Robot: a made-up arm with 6 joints.
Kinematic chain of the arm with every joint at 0, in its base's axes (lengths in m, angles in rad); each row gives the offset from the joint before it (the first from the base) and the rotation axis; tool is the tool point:
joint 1: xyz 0 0 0.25 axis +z
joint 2: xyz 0 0 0 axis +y
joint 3: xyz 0 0 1.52 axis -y
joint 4: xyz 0 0 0 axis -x
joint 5: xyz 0.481 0 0 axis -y
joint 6: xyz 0 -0.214 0 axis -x
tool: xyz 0 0 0
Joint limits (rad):
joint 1: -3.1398..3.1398
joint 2: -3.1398..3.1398
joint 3: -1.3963..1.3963
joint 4: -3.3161..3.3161
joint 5: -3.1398..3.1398
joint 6: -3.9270..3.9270
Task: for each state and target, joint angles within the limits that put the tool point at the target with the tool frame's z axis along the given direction. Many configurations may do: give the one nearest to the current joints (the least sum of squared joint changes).
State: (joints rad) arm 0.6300 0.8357 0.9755 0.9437 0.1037 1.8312
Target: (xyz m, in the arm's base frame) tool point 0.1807 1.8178 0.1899 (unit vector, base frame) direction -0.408 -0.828 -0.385
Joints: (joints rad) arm 1.5488 1.3584 0.1866 0.8538 0.0951 1.8887
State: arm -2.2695 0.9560 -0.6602 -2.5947 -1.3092 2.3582
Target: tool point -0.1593 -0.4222 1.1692 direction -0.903 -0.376 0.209
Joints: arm -2.2437 0.4774 -1.3245 -2.2750 -1.2131 2.0115
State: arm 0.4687 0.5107 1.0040 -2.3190 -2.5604 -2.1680
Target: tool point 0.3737 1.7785 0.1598 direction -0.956 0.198 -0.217
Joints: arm 1.2522 1.3841 0.6562 -2.8080 -2.5668 -1.4580
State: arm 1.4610 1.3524 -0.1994 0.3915 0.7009 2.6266
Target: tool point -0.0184 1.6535 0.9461 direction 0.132 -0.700 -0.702
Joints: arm 1.6815 0.9131 0.1506 0.6952 -0.0359 2.5006
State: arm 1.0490 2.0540 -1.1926 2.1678 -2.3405 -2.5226
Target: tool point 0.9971 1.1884 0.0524 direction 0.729 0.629 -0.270
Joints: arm 0.8985 1.3565 -0.5012 1.3828 -2.3354 -1.5829
